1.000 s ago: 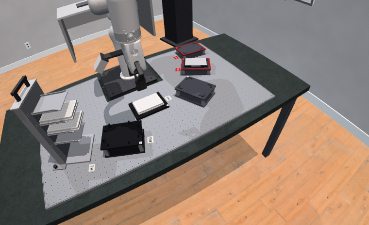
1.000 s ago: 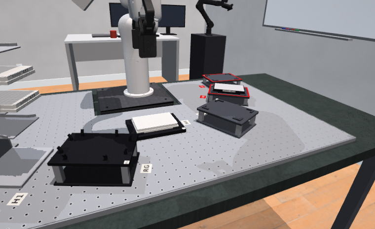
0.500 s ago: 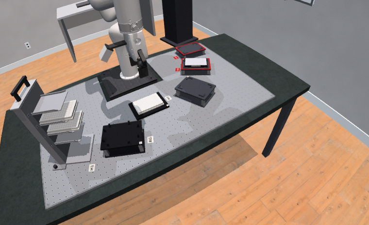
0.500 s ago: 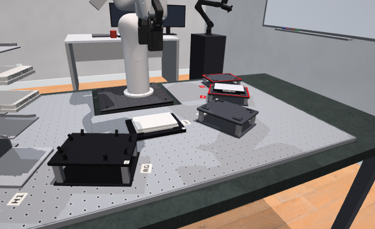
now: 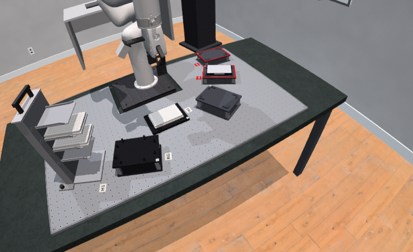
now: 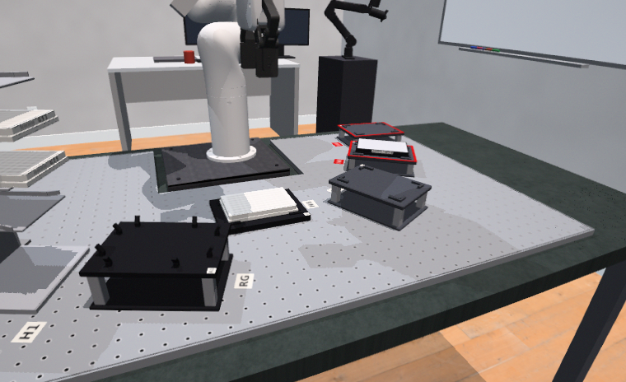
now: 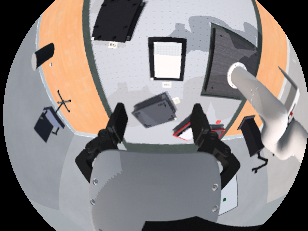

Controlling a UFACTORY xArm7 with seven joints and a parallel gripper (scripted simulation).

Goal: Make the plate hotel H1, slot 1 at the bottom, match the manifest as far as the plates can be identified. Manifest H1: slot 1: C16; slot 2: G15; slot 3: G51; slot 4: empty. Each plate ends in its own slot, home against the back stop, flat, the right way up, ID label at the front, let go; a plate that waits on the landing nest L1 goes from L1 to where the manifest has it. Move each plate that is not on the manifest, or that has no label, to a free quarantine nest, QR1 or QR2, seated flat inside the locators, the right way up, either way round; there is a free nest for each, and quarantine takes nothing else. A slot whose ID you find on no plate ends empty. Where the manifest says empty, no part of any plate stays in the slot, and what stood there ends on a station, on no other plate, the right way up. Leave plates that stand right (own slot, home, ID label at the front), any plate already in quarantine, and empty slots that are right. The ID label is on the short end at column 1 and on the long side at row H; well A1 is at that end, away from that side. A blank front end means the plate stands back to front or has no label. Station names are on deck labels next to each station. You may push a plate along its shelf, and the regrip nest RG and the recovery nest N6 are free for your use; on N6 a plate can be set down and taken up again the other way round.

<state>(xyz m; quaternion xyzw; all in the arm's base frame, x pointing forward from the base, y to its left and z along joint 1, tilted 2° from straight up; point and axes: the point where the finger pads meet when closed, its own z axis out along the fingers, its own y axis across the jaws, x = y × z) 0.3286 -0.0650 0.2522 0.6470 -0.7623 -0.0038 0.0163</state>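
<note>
Now: hand 26 cm above the flat black nest N6 and 2 cm past it. From my hand the other things lie so: black regrip nest RG (21 cm below, 19 cm to the right, 10 cm ahead); then RG deck label (27 cm below, 15 cm ahead, 10 cm to the right); then plate hotel H1 (42 cm to the right, 11 cm below, 4 cm behind).
</note>
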